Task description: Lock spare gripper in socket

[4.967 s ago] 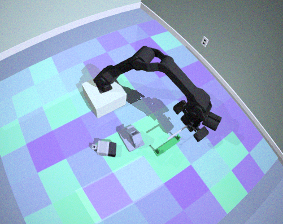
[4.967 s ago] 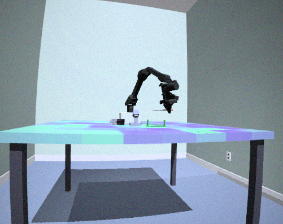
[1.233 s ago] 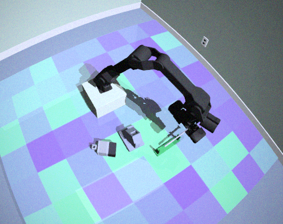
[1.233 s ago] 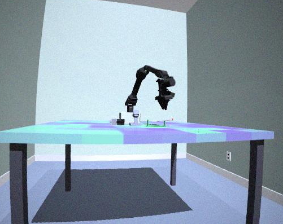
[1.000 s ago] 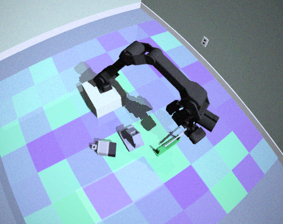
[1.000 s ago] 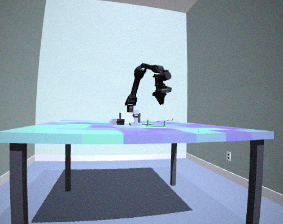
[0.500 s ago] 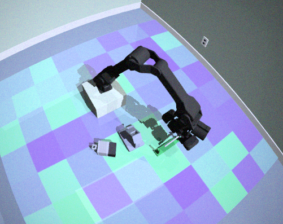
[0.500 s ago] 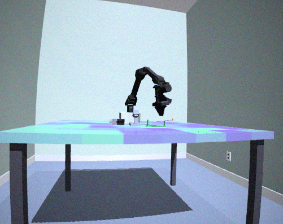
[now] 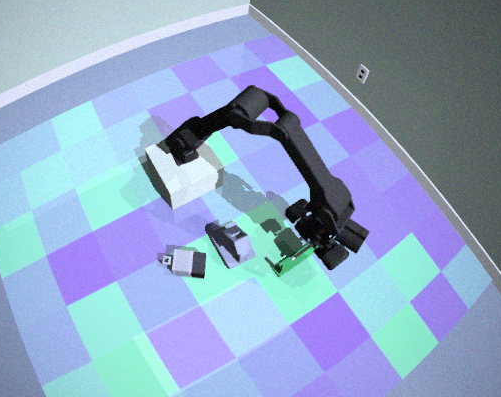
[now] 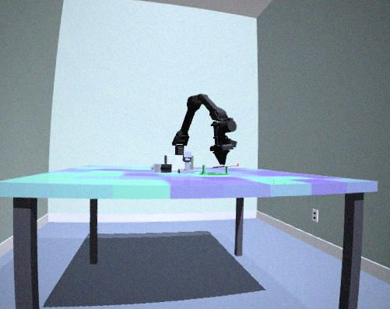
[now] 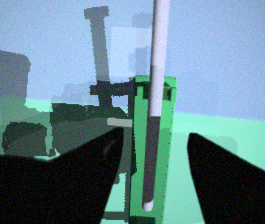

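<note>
Right now my gripper tip is 4 cm to the left of the green rack and 2 cm above it. The rest, counted from my gripper tip: spare gripper 11 cm behind, 31 cm to the right, 3 cm below; grey mount 9 cm behind, 17 cm to the right.
</note>
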